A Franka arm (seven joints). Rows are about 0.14 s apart.
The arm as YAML. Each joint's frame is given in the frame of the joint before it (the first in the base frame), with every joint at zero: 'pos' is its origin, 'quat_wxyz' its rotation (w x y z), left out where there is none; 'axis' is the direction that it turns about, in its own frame. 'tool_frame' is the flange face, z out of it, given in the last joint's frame.
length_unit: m
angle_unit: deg
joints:
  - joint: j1
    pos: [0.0, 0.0, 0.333]
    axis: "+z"
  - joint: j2
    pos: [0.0, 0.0, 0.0]
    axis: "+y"
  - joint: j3
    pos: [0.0, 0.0, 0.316]
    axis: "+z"
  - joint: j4
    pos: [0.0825, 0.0, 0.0]
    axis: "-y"
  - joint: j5
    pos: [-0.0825, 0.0, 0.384]
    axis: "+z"
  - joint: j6
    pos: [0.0, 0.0, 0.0]
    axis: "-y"
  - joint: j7
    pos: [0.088, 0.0, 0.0]
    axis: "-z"
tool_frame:
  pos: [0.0, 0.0, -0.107]
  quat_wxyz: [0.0, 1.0, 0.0, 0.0]
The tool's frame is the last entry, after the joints.
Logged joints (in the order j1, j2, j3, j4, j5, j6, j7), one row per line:
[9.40, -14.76, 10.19, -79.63, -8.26, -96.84, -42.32]
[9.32, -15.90, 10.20, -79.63, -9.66, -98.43, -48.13]
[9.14, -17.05, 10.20, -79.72, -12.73, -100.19, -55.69]
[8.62, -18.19, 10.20, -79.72, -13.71, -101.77, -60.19]
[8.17, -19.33, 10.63, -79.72, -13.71, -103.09, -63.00]
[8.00, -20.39, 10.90, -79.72, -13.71, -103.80, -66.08]
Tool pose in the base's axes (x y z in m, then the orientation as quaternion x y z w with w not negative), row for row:
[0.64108, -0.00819, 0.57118, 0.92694, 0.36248, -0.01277, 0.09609]
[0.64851, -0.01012, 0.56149, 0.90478, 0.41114, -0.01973, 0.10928]
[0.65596, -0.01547, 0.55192, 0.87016, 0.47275, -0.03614, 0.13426]
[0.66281, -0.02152, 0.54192, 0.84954, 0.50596, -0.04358, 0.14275]
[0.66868, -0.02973, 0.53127, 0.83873, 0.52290, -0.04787, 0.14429]
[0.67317, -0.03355, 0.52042, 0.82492, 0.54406, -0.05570, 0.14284]
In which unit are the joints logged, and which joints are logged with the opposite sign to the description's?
The joints are logged in degrees. Opposite sign: j2, j3, j6.
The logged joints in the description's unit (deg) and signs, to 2 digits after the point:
[9.40, 14.76, -10.19, -79.63, -8.26, 96.84, -42.32]
[9.32, 15.90, -10.20, -79.63, -9.66, 98.43, -48.13]
[9.14, 17.05, -10.20, -79.72, -12.73, 100.19, -55.69]
[8.62, 18.19, -10.20, -79.72, -13.71, 101.77, -60.19]
[8.17, 19.33, -10.63, -79.72, -13.71, 103.09, -63.00]
[8.00, 20.39, -10.90, -79.72, -13.71, 103.80, -66.08]

